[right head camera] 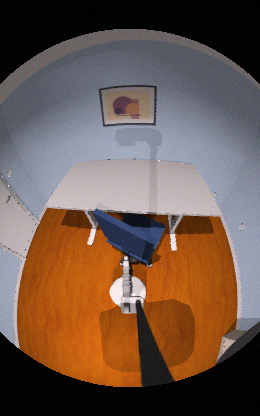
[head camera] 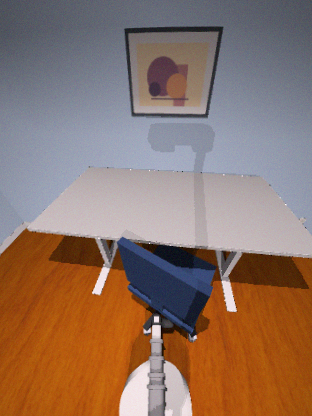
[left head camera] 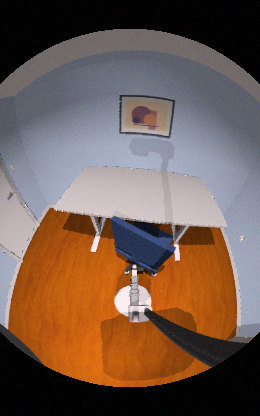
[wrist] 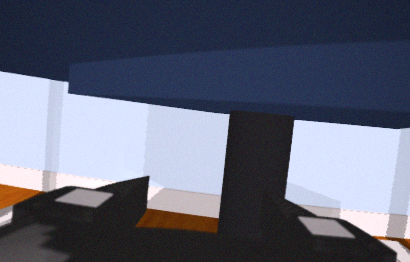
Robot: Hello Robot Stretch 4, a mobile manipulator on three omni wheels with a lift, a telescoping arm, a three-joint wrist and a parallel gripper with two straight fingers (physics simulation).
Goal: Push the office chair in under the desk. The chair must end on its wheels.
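Frame: origin at the robot's base, x ahead, y left, z up, level; centimetres.
Where they show: gripper, fingertip midpoint: [wrist: 204, 200].
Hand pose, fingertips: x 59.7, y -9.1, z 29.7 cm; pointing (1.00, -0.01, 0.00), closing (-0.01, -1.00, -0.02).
After its pixels a point has its place.
The blue office chair [head camera: 160, 282] @(z 82.5, x 40.8, y -1.8 cm) [left head camera: 136, 244] @(z 81.2, x 42.4, y 0.7 cm) [right head camera: 122, 236] @(z 82.3, x 41.4, y -0.8 cm) stands upright on its wheels, turned at an angle. The far part of its seat reaches under the front edge of the white desk [head camera: 145, 200] @(z 92.2, x 89.6, y 7.5 cm) [left head camera: 125, 187] @(z 92.2, x 91.7, y 9.7 cm) [right head camera: 110, 182] @(z 92.2, x 87.3, y 9.6 cm), between the desk's legs; the backrest is in front of the edge. In the wrist view, the blue seat [wrist: 240, 80] @(z 37.0, x 52.3, y -9.8 cm) is overhead and the black column [wrist: 257, 165] @(z 32.5, x 59.7, y -12.4 cm) stands in front of my gripper [wrist: 204, 200] @(z 29.7, x 59.7, y -9.1 cm), which is open, nearer the right finger. Whether it touches the column I cannot tell. The chair hides the gripper in the head views.
The desk's left foot [head camera: 101, 280] and right foot [head camera: 229, 295] stand on the wooden floor on either side of the chair. The back wall with a framed picture [head camera: 172, 72] @(z 158.2, x 135.2, y -9.6 cm) is behind the desk. A pale box-like unit [right head camera: 232, 342] is at the lower right. A door [left head camera: 12, 205] @(z 72.2, x 84.6, y 189.1 cm) is at left.
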